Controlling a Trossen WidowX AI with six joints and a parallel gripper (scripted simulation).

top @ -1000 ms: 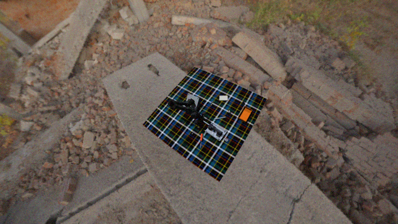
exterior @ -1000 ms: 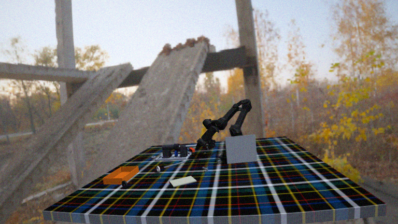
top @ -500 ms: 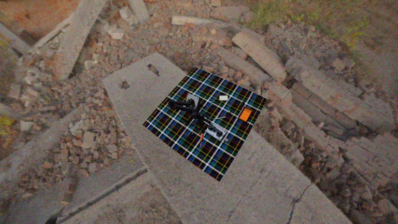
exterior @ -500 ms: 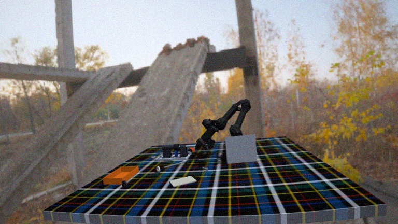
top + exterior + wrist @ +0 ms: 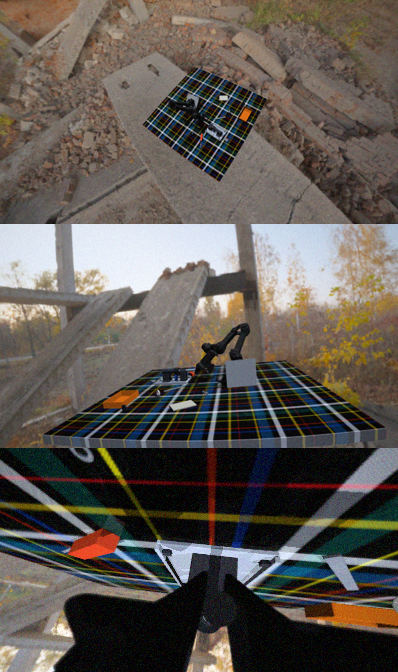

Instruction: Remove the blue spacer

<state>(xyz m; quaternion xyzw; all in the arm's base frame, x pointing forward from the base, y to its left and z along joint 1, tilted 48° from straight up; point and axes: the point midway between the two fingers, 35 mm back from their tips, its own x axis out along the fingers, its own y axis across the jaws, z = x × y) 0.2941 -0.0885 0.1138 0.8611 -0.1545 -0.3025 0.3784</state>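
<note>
The shaft is 60 mm ahead of my gripper tip and 20 mm above it. Also, from my gripper tip: orange tray 360 mm ahead, 400 mm to the left, 50 mm below; pale flat pad 20 mm behind, 470 mm to the left, 50 mm below; blue spacer 150 mm ahead, 10 mm to the right, 30 mm below.
</note>
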